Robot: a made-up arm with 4 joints.
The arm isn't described. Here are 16 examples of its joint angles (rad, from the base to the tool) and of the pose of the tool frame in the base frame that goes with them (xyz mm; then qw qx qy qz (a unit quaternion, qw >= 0)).
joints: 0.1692 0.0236 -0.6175 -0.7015
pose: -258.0 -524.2 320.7 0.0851 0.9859 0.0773 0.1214
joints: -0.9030 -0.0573 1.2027 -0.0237
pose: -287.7 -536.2 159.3 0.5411 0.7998 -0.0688 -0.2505
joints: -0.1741 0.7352 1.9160 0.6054
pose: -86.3 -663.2 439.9 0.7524 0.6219 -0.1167 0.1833
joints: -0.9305 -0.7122 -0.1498 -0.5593
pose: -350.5 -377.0 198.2 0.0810 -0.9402 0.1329 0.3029
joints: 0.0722 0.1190 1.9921 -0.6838
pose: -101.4 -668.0 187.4 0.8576 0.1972 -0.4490 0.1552
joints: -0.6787 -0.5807 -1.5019 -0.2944
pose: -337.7 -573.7 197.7 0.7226 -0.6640 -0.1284 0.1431
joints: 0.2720 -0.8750 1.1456 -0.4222
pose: 10.5 -293.4 36.8 0.1747 0.8491 -0.4630 0.1845
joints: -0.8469 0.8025 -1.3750 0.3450
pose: 70.1 -513.3 515.9 0.4242 -0.5631 -0.0001 0.7092
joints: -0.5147 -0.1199 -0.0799 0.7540
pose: -251.0 -504.7 246.2 0.4420 -0.8475 0.0134 0.2938
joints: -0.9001 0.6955 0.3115 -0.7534
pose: -104.0 -507.3 374.2 0.6748 0.6302 0.2911 -0.2508
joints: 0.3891 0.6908 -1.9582 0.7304
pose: -290.5 -594.0 602.5 0.6768 -0.5238 -0.3514 0.3797
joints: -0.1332 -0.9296 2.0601 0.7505
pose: -95.6 -361.5 -96.6 0.0762 0.8502 -0.5106 0.1030
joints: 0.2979 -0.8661 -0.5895 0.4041
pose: -140.5 -396.8 77.1 0.6609 -0.6381 -0.3447 -0.1929
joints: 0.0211 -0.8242 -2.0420 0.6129
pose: -179.0 -525.6 -1.0 0.7833 0.0180 -0.6195 0.0485
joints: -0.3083 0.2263 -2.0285 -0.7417
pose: -163.0 -690.5 458.7 0.4746 -0.8002 -0.2834 0.2326
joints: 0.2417 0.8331 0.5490 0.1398
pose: -209.6 -525.5 455.5 0.5243 0.8423 -0.1055 0.0678
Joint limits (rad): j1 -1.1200..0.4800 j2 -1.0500..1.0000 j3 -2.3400..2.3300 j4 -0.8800..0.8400
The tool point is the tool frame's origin. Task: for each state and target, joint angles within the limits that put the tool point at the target. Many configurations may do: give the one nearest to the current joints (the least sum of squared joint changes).
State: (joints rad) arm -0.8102 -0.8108 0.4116 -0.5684
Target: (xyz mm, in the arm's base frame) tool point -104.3 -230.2 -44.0
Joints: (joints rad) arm -0.2092 -1.0500 1.2031 -0.8423
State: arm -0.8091 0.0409 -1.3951 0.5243
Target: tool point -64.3 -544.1 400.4
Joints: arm -1.1200 0.4243 -0.7325 0.6833
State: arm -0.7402 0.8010 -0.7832 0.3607
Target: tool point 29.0 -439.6 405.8
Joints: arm -1.1166 1.0000 -0.1180 -0.4839
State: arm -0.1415 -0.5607 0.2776 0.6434
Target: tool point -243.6 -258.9 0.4
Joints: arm -0.5026 -1.0452 0.7117 0.7697
